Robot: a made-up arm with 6 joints.
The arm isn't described. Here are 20 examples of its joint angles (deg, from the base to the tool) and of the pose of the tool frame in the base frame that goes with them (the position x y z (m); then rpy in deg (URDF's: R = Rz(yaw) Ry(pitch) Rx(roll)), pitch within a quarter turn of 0, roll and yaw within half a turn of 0).
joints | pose
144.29 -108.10 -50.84 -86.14 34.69 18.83 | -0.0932 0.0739 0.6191 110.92 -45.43 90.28
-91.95 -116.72 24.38 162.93 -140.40 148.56 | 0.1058 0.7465 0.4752 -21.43 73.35 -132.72
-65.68 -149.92 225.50 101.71 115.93 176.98 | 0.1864 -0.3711 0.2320 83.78 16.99 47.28
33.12 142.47 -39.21 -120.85 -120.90 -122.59 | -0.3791 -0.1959 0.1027 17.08 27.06 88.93
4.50 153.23 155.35 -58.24 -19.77 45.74 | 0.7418 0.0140 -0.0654 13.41 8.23 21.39
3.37 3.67 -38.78 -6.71 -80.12 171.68 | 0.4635 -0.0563 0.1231 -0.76 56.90 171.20
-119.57 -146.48 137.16 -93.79 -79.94 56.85 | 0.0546 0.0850 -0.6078 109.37 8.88 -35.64
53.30 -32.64 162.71 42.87 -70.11 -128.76 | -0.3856 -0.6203 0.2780 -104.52 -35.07 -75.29
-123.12 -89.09 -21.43 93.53 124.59 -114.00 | 0.0815 0.1154 0.8431 -39.11 32.98 -21.50
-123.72 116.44 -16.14 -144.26 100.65 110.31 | 0.1583 0.1143 -0.2979 -142.74 -42.52 107.43
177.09 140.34 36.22 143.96 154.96 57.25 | -0.0911 -0.0634 -0.5801 -25.48 -74.18 -68.91
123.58 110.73 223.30 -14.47 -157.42 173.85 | 0.0336 0.0964 0.7096 178.32 45.23 131.41
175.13 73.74 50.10 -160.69 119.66 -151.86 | -0.8300 -0.0088 0.0599 173.18 33.56 15.30
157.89 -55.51 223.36 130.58 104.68 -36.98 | 0.0590 -0.0829 -0.1764 30.17 -8.82 -70.14
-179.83 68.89 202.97 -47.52 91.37 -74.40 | 0.1026 0.0570 0.8303 -69.63 29.13 57.74
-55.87 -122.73 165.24 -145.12 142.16 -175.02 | -0.0025 0.1264 -0.5042 -172.29 -36.58 150.03
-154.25 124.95 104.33 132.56 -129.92 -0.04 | -0.7228 -0.4117 -0.0779 -78.79 -45.36 79.26
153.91 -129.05 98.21 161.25 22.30 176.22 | 0.5216 -0.3440 -0.4026 -162.19 25.83 -33.88
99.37 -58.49 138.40 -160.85 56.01 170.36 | 0.0582 -0.8402 0.2500 166.83 -35.95 -61.00
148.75 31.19 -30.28 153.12 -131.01 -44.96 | -0.4450 0.1824 -0.0168 -105.65 -63.89 97.92
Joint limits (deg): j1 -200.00..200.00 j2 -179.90..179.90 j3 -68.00..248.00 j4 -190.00..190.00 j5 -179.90..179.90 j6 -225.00..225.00
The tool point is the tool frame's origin. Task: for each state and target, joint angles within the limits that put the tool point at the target. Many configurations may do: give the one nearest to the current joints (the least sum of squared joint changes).
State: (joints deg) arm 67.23 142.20 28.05 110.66 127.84 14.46
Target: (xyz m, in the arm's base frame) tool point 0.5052 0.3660 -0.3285
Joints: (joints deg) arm 33.77 102.59 38.40 106.16 127.84 14.46
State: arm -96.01 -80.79 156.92 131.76 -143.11 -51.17
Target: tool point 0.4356 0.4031 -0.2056
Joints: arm -131.46 -75.28 158.96 135.18 -143.11 -51.17
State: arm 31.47 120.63 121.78 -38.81 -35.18 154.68
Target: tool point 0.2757 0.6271 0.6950
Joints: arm 71.73 93.72 149.02 -39.12 -35.18 154.68
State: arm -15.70 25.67 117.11 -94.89 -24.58 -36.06
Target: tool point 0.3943 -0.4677 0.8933
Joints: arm -49.89 58.59 120.34 -90.20 -24.58 -36.06
